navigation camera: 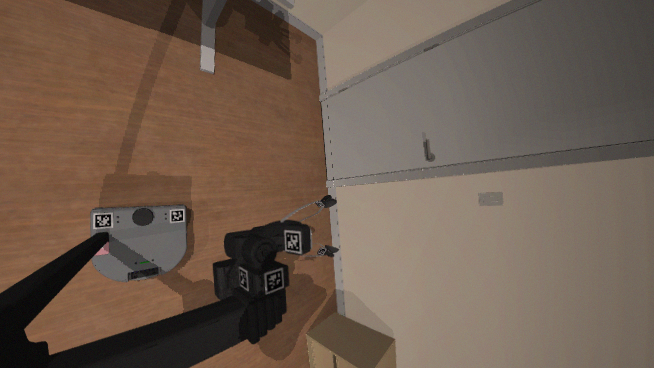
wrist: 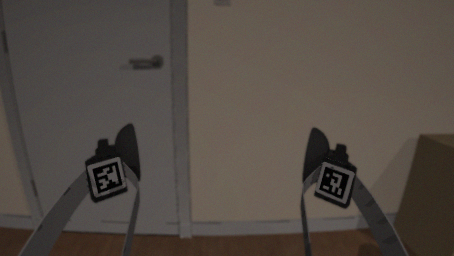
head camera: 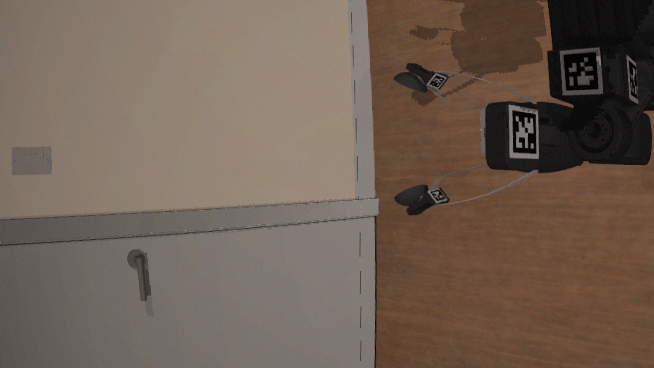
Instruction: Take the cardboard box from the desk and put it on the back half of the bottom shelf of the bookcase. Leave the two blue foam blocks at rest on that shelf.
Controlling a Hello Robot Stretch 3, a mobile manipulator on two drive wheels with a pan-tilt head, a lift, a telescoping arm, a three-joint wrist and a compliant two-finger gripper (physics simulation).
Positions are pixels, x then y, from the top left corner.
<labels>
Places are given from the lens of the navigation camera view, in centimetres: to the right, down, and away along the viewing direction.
gripper (navigation camera: 335, 224): 2, 12, 54
grey door (navigation camera: 498, 92): 92, -49, 92
</labels>
